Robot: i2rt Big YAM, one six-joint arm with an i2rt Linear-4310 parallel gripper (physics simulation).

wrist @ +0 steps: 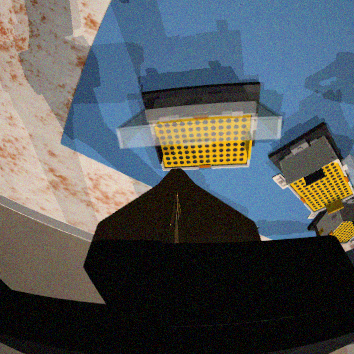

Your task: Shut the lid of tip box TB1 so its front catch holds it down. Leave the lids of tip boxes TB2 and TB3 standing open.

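Places are measured from the arm's base along level axes (x ahead, y left, z up), in millimetres.
Pixels of known places: gripper, fingertip midpoint: [176,176].
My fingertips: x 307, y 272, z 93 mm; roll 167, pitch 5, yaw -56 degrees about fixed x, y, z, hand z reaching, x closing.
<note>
Ahead of a thing's pixels: the offset from my fingertips to its top centre. "pt": to the spot under its first point. Level surfaces: height alone.
No TB labels show, so I cannot tell which box is TB1. The nearest tip box @(dx -47, dy -60, dz -105 mm) [207,156] stands in the upper middle, with a yellow perforated top, grey wall and dark base. Its clear lid @(pt dx +48, dy -44, dz -36 mm) [270,128] is not down flat and crosses the yellow top in this view. A second tip box @(dx -4, dy -275, dz -114 mm) [309,159] stands at the right, turned at an angle. A third tip box @(dx -40, dy -480, dz -114 mm) [326,222] is partly cut off at the right edge. The lids of these two are hard to make out. My gripper [176,176] is shut and empty, its tips appearing just below the nearest box's near edge.
The boxes stand on a blue mat @(dz -180 mm) [295,30] crossed by shadows. A rust-speckled pale table @(dz -183 mm) [30,135] shows at the left. A grey curved edge [45,220] runs along the lower left.
</note>
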